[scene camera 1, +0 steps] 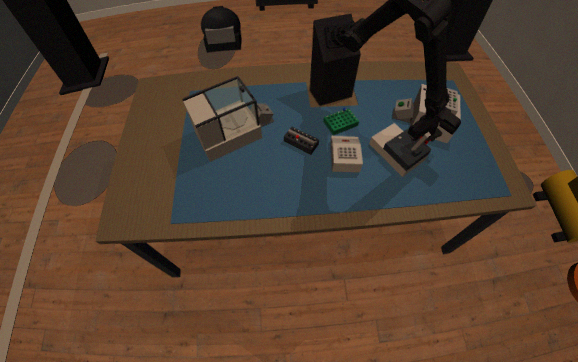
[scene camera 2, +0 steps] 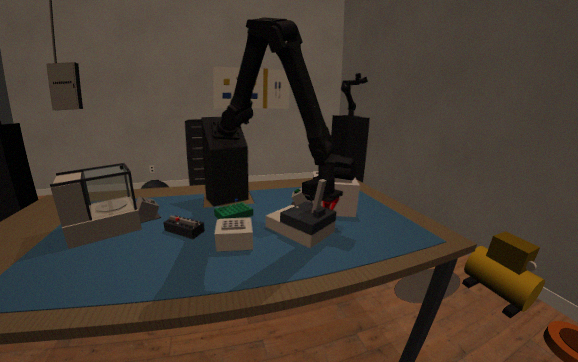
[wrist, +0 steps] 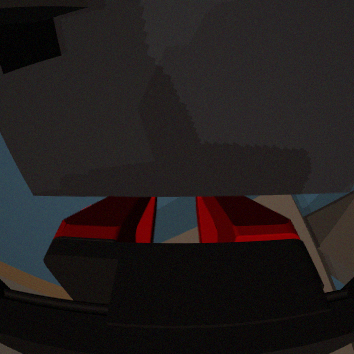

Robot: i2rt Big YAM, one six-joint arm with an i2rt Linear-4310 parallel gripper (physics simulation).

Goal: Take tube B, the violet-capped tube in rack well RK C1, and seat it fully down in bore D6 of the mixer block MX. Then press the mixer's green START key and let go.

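Frame: origin at the arm's base, x up, y ahead, z left, level; millimetres.
Seen in the pictures: arm's base at its link origin: (scene camera 1: 338, 36) (scene camera 2: 225, 131).
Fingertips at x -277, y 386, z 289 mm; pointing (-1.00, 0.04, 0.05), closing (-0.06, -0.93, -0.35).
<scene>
Pixels of each thing's top centre, then the offset from my fingertips to it. "*": a spot on its surface instead. Level surfaces: height alone.
- dark-topped white device with a grey lever, surface spot: (scene camera 2: 307, 220) * dy +88, dx +47, dz -127 mm
- small box with a green button, surface spot: (scene camera 1: 402, 108) * dy -177, dx +33, dz -26 mm
- white keypad device at its top centre: (scene camera 2: 233, 219) (scene camera 1: 347, 146) dy -15, dx +37, dz -334 mm
- glass-walled case at its top centre: (scene camera 1: 228, 93) (scene camera 2: 105, 167) dy -232, dx +190, dz -749 mm
- blue mat at its surface level: dx -33 mm
My gripper (scene camera 1: 426, 139) (scene camera 2: 330, 203) (wrist: 176, 205) points down, low behind the dark-topped white device with a grey lever (scene camera 1: 407, 150) (scene camera 2: 307, 220). Its red fingers stand slightly apart with nothing between them; in the wrist view their tips are hidden behind that device's dark top. The violet-capped tube does not show. A green rack with a grid of wells (scene camera 1: 341, 120) (scene camera 2: 233, 210) stands near the arm's pedestal. A white box with a green key and a dark grid on top (scene camera 1: 447, 132) (scene camera 2: 350, 200) stands behind the gripper. Its labels are too small to read.
A small box with a green button (scene camera 1: 402, 108) stands left of the white box. A white keypad device (scene camera 1: 346, 161) (scene camera 2: 233, 240), a black block with a row of knobs (scene camera 1: 301, 140) (scene camera 2: 183, 227) and a glass-walled case (scene camera 1: 232, 137) (scene camera 2: 102, 227) stand farther left on the blue mat (scene camera 1: 250, 190).
</scene>
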